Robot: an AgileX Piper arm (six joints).
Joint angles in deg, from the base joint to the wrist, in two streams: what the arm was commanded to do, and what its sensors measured. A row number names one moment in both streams.
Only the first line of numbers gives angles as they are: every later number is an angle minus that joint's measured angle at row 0.
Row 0, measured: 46.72 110.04 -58.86 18.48 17.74 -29.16
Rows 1 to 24, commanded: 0.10 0.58 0.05 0.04 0.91 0.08; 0.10 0.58 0.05 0.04 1.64 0.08; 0.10 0.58 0.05 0.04 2.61 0.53; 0.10 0.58 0.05 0.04 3.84 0.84; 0.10 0.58 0.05 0.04 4.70 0.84; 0.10 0.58 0.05 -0.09 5.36 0.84; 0.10 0.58 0.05 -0.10 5.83 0.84; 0.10 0.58 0.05 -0.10 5.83 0.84; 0.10 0.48 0.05 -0.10 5.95 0.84; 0.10 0.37 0.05 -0.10 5.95 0.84; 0.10 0.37 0.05 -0.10 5.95 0.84; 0.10 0.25 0.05 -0.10 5.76 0.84; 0.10 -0.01 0.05 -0.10 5.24 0.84; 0.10 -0.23 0.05 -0.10 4.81 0.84; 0.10 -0.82 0.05 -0.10 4.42 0.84; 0.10 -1.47 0.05 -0.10 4.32 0.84; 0.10 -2.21 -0.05 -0.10 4.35 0.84; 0.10 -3.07 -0.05 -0.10 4.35 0.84; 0.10 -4.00 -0.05 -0.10 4.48 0.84; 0.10 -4.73 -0.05 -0.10 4.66 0.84; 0.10 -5.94 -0.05 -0.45 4.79 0.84; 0.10 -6.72 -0.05 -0.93 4.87 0.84; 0.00 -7.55 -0.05 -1.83 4.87 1.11; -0.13 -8.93 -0.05 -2.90 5.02 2.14
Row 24, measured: 0.00 -4.93 -0.33 -0.13 4.35 0.61
